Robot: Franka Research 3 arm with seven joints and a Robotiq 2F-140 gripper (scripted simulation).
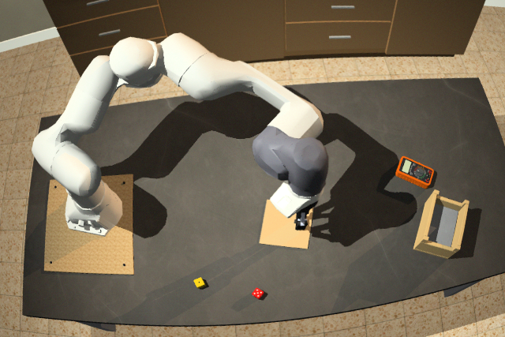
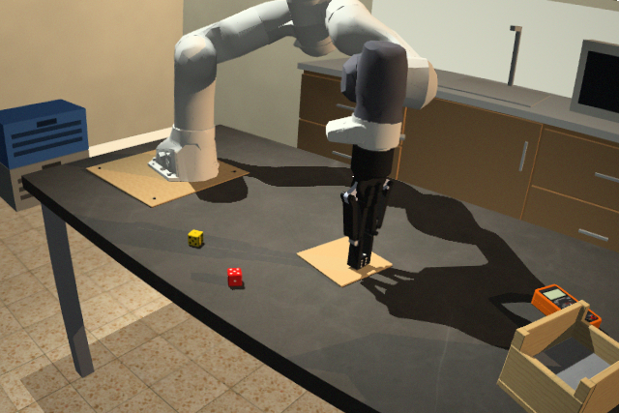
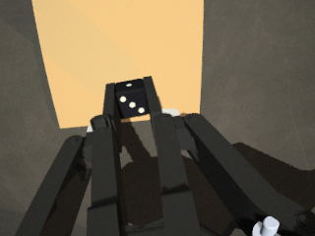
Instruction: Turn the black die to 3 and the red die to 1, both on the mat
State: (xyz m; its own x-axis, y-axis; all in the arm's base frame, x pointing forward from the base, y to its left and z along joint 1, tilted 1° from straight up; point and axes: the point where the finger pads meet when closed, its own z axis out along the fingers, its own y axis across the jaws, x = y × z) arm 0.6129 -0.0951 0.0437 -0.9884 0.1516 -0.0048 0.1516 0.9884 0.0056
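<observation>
Now: the black die 2 cm below my hand. Round my hand: yellow die 30 cm behind, 16 cm to the right, 3 cm below; tan mat 4 cm below, 4 cm behind, 1 cm to the left; red die 21 cm to the right, 14 cm behind, 3 cm below.
</observation>
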